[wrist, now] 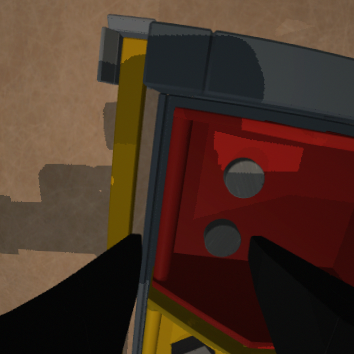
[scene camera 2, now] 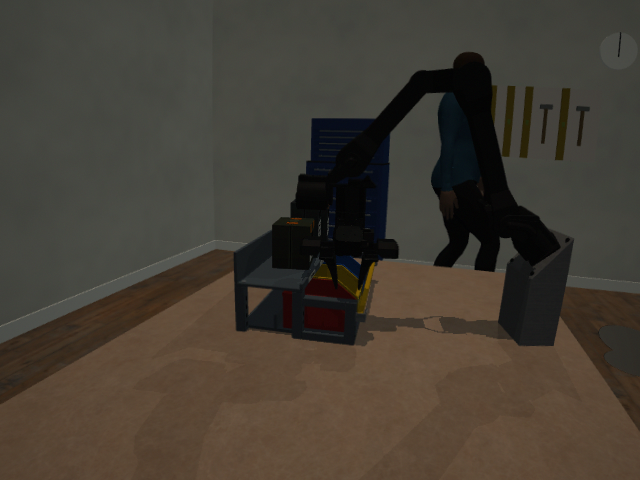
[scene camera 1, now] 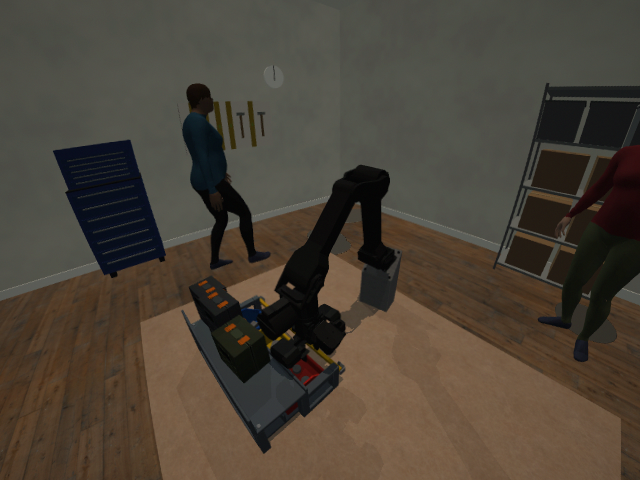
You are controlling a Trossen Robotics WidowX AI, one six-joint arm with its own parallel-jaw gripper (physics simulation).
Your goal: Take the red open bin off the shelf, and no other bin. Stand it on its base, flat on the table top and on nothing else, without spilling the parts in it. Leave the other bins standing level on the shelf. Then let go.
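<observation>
The red open bin [scene camera 1: 310, 367] [scene camera 2: 324, 318] [wrist: 295, 215] stands at the near end of the grey shelf [scene camera 1: 273, 387] [scene camera 2: 268, 277] [wrist: 300, 80]. Two round grey parts show inside it in the wrist view. My gripper [scene camera 2: 348, 288] [wrist: 195, 245] points down over the bin's outer side wall, fingers part-way apart with nothing between them. In the wrist view one fingertip is over the shelf's outer edge, the other over the bin's inside; their exact height is unclear. A yellow bin [scene camera 2: 330, 271] [wrist: 170, 322] and a blue bin [scene camera 1: 251, 313] [scene camera 2: 350, 265] stand behind the red bin.
A yellow rail [scene camera 1: 327, 356] [scene camera 2: 366, 295] [wrist: 126, 150] runs along the shelf's outer side. A green case [scene camera 1: 240, 348] [scene camera 2: 284, 245] and a black case [scene camera 1: 214, 304] stand on the upper deck. The arm's grey pedestal [scene camera 1: 376, 289] [scene camera 2: 532, 310] stands on the table top [scene camera 1: 465, 392] [scene camera 2: 310, 413].
</observation>
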